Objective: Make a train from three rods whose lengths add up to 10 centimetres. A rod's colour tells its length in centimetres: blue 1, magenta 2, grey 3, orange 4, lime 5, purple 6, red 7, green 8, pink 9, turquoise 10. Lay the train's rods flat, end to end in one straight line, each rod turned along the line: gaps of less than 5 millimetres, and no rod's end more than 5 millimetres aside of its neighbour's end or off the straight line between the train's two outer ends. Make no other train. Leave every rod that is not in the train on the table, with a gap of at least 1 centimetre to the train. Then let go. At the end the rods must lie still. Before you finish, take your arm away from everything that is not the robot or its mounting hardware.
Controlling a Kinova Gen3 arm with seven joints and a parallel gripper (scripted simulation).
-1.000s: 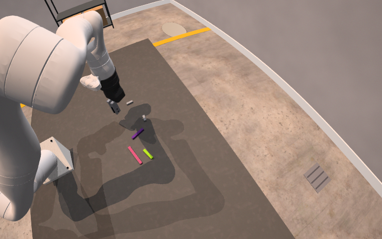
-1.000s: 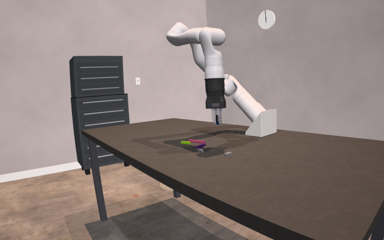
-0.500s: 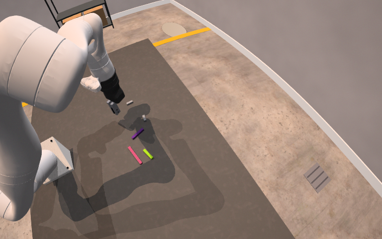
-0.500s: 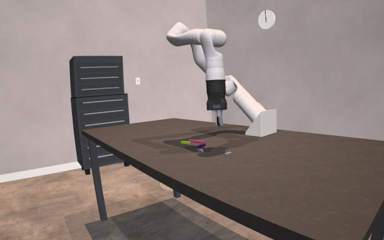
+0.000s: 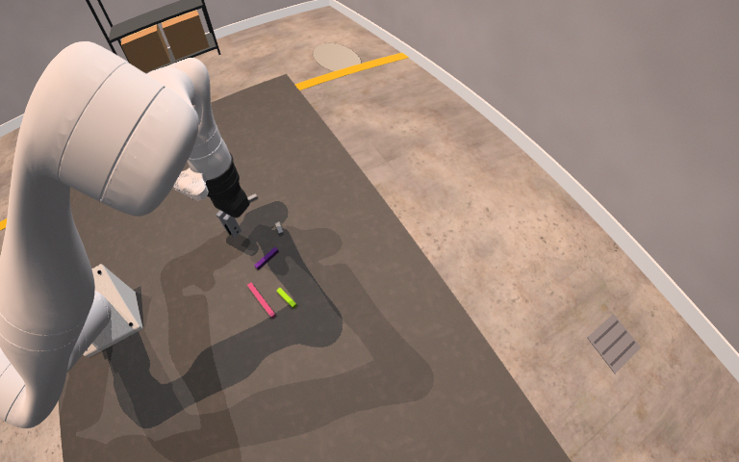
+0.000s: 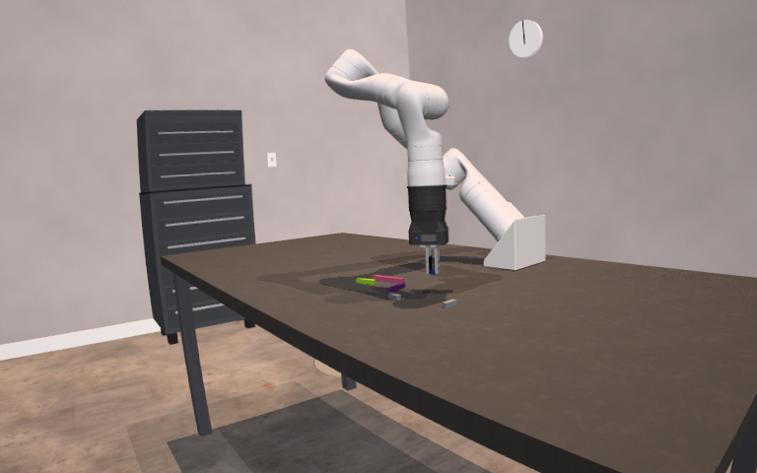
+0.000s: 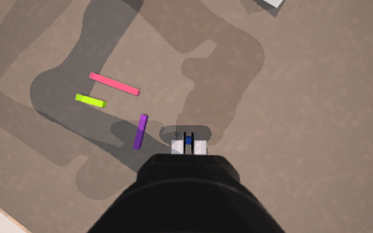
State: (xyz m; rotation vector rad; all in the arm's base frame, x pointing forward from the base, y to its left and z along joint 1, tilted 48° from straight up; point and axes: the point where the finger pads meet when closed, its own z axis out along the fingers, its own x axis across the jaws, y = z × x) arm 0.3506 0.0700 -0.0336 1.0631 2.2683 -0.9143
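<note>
Right now my hand is 50 mm short of the purple rod, 70 mm to the left of it and 50 mm above it. From my hand the other things lie so: lime rod 60 mm ahead, 170 mm to the right, 50 mm below; pink rod 10 mm ahead, 160 mm to the right, 50 mm below; blue rod 20 mm below.
</note>
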